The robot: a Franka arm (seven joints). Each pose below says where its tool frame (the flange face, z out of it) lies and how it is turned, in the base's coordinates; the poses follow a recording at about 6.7 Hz.
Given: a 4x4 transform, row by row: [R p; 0 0 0 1], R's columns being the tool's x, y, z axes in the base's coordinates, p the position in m. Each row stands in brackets.
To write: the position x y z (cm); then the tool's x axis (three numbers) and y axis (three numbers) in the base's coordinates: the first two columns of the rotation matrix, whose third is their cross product. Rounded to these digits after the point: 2 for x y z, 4 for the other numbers. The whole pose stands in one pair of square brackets.
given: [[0.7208, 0.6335, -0.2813, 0.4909], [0.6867, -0.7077, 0.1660, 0.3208], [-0.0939, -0.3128, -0.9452, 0.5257], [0, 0, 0, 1]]
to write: [49.09, 32.08, 52.57, 0.7208, 0.6867, -0.0939, 0.6335, -0.7077, -0.3128]
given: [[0.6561, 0.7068, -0.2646, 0.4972], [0.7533, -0.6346, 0.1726, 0.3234], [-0.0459, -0.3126, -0.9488, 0.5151], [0, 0, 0, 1]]
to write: [49.72, 32.34, 51.51, 0.6561, 0.7533, -0.0459, 0.7068, -0.6346, -0.3126]
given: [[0.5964, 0.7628, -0.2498, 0.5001], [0.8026, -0.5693, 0.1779, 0.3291], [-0.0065, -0.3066, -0.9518, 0.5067], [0, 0, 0, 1]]
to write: [50.01, 32.91, 50.67, 0.5964, 0.8026, -0.0065, 0.7628, -0.5693, -0.3066]
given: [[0.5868, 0.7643, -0.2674, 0.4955], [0.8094, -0.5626, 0.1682, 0.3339], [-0.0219, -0.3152, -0.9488, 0.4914], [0, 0, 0, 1]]
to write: [49.55, 33.39, 49.14, 0.5868, 0.8094, -0.0219, 0.7643, -0.5626, -0.3152]
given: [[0.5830, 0.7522, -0.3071, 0.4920], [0.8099, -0.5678, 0.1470, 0.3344], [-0.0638, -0.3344, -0.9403, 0.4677], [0, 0, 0, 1]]
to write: [49.20, 33.44, 46.77, 0.5830, 0.8099, -0.0638, 0.7522, -0.5678, -0.3344]
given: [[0.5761, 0.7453, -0.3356, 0.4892], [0.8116, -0.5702, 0.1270, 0.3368], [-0.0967, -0.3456, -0.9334, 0.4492], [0, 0, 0, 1]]
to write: [48.92, 33.68, 44.92, 0.5761, 0.8116, -0.0967, 0.7453, -0.5702, -0.3456]
